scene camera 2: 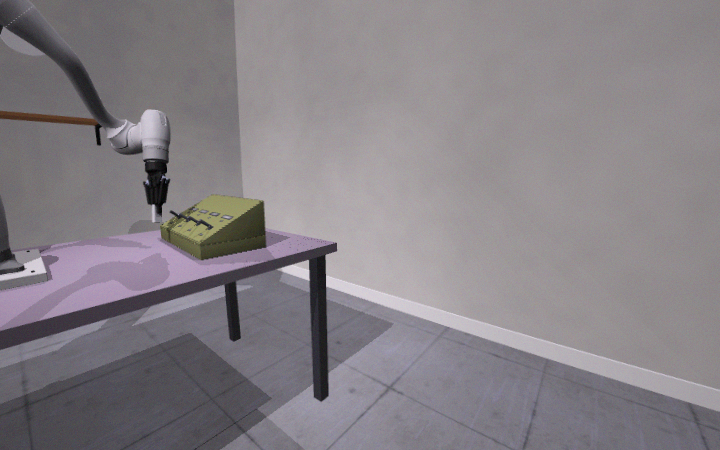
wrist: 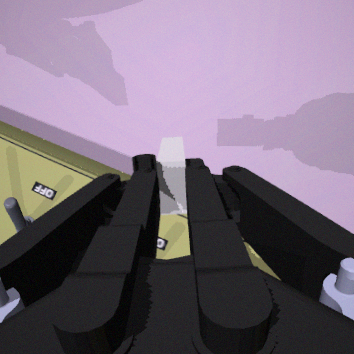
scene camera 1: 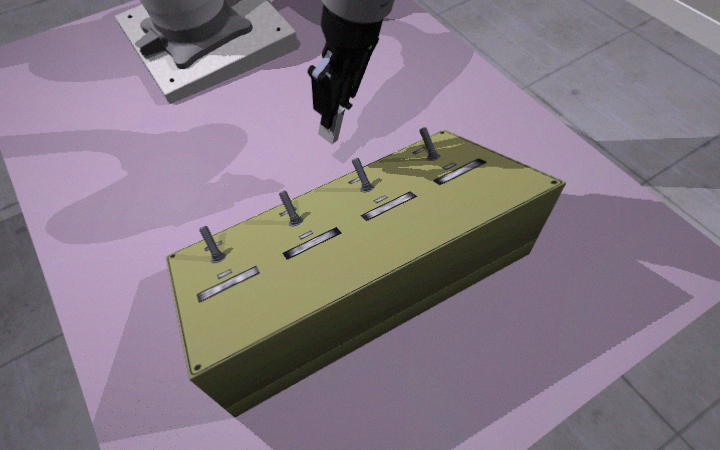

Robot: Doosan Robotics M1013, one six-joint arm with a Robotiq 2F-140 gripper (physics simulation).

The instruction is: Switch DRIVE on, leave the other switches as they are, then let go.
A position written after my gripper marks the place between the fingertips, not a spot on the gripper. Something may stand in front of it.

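Observation:
So you can picture it, you can see my gripper [scene camera 1: 328,137], and there's also a sight of the gripper [scene camera 2: 157,222] as well as of my gripper [wrist: 173,155] from the wrist.

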